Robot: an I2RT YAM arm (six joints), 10 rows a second.
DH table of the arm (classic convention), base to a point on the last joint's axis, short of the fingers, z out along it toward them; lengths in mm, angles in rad. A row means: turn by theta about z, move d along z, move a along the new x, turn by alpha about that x. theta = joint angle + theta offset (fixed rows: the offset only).
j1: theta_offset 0  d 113.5  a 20  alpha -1.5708
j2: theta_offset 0  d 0  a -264  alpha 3.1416
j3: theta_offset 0.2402  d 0  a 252.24  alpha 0
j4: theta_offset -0.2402  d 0  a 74  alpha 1.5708
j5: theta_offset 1.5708  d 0  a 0  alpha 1.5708
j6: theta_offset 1.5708  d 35.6  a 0  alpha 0
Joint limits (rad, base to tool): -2.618..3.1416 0..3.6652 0..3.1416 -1.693..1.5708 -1.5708..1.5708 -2.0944..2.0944
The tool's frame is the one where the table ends.
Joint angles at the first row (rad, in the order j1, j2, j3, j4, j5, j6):
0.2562 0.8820 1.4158 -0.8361 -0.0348 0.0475
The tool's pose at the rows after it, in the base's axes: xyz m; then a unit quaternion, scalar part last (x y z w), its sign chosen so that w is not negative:
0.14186 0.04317 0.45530 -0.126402 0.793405 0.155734 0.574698
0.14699 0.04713 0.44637 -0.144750 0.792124 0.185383 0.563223
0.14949 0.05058 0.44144 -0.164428 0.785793 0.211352 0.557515
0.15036 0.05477 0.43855 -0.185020 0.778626 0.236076 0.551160
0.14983 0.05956 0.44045 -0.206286 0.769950 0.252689 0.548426
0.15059 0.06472 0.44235 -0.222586 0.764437 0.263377 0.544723
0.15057 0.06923 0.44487 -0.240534 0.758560 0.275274 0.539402
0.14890 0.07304 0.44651 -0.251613 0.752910 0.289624 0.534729
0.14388 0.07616 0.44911 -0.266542 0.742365 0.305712 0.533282
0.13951 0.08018 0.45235 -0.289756 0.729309 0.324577 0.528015
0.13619 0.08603 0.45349 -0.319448 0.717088 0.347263 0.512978
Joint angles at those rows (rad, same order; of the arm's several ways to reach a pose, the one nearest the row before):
0.2577 0.8974 1.3839 -0.7856 -0.1577 0.0582
0.2577 0.8974 1.3424 -0.7548 -0.2300 0.0644
0.2608 0.8958 1.3147 -0.7256 -0.2943 0.0644
0.2731 0.8958 1.2978 -0.7057 -0.3496 0.0644
0.2960 0.9020 1.3039 -0.6980 -0.3819 0.0568
0.3221 0.9142 1.3146 -0.6949 -0.3957 0.0506
0.3435 0.9265 1.3299 -0.6995 -0.4187 0.0414
0.3651 0.9296 1.3361 -0.6980 -0.4371 0.0475
0.3896 0.9219 1.3391 -0.6934 -0.4601 0.0506
0.4157 0.9219 1.3499 -0.6949 -0.4984 0.0430
0.4478 0.9296 1.3606 -0.7071 -0.5490 0.0292

